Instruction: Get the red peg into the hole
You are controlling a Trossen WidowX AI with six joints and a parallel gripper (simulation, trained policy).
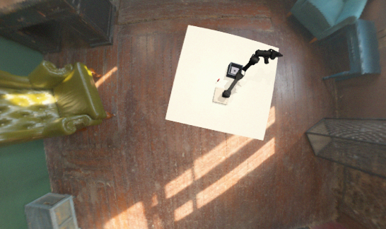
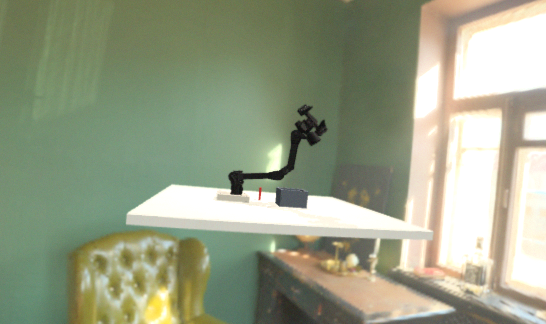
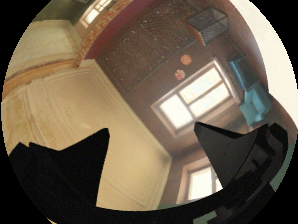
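The red peg is 18 cm behind my gripper tip, 44 cm to the left of it and 48 cm below it. Also, from my gripper tip: grey box (2 cm behind, 25 cm to the left, 49 cm below).
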